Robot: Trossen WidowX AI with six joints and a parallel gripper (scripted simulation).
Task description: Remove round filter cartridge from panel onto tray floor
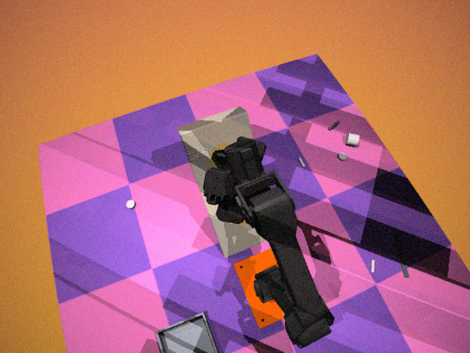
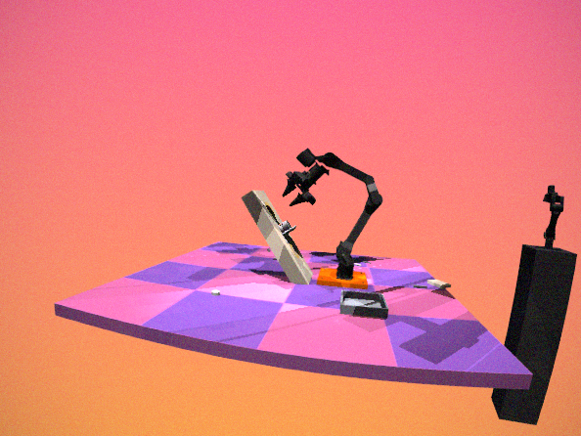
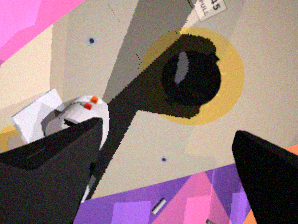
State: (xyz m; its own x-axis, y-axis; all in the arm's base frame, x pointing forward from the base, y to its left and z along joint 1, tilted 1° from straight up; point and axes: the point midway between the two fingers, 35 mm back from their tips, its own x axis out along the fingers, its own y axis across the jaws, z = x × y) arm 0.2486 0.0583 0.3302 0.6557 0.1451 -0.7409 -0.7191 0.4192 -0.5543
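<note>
My gripper tip is 10 mm past the round pale filter cartridge and 110 mm above it. The rest, counted from my gripper tip: grey tray 390 mm behind, 200 mm to the left, 320 mm below.
</note>
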